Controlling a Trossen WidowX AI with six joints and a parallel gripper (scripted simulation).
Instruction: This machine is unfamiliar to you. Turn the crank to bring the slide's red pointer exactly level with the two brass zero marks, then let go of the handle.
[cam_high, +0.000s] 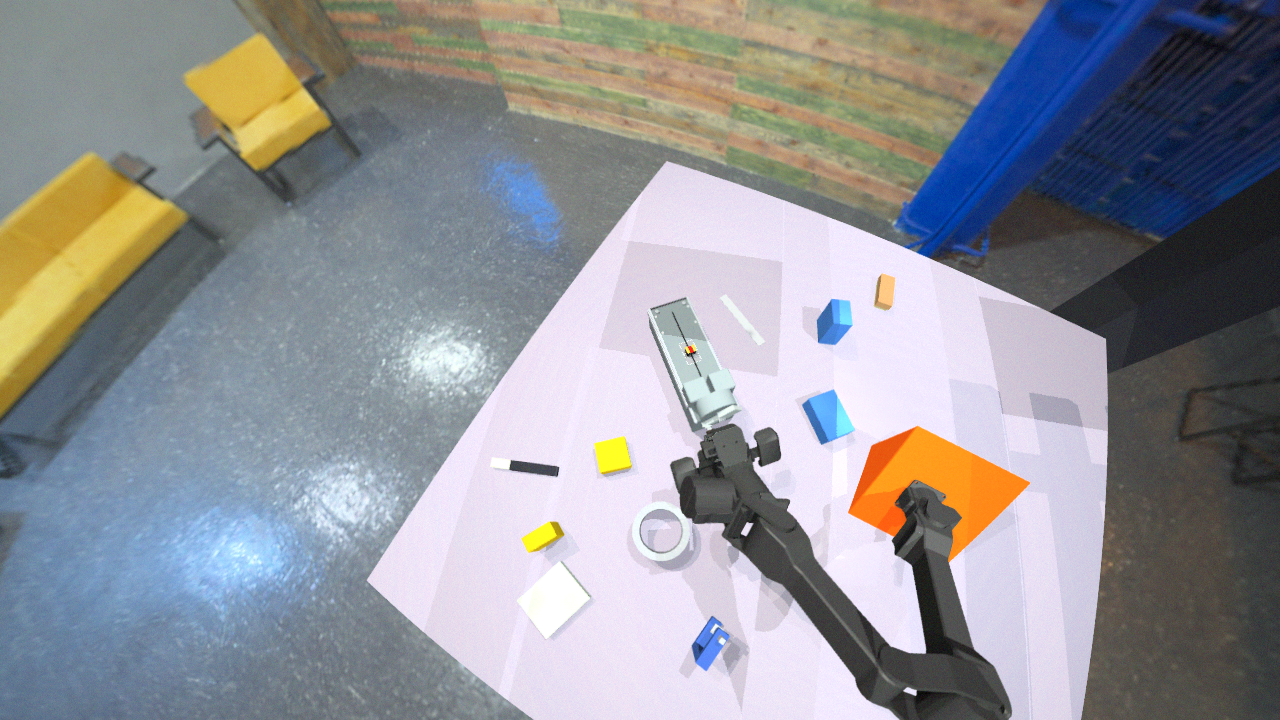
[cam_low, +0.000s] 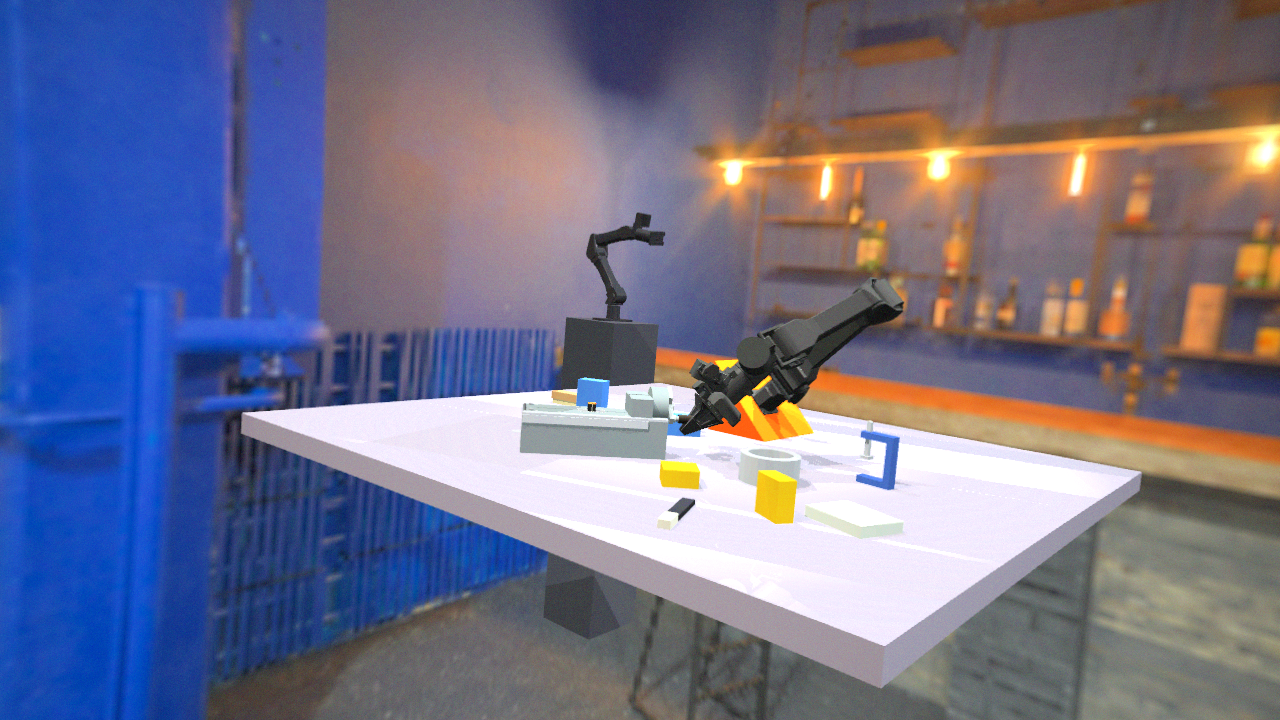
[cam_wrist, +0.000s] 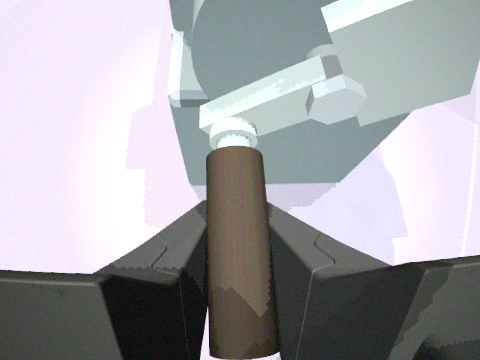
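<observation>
The brown crank handle is 2 cm above my gripper tip, 1 cm to the left of it and 1 cm behind it. From my gripper tip the other things lie so: metal strip (29 cm to the right, 6 cm ahead, 5 cm below); then blue clamp (31 cm to the left, 16 cm behind); then red pointer (13 cm to the right, 11 cm ahead, 3 cm above).
</observation>
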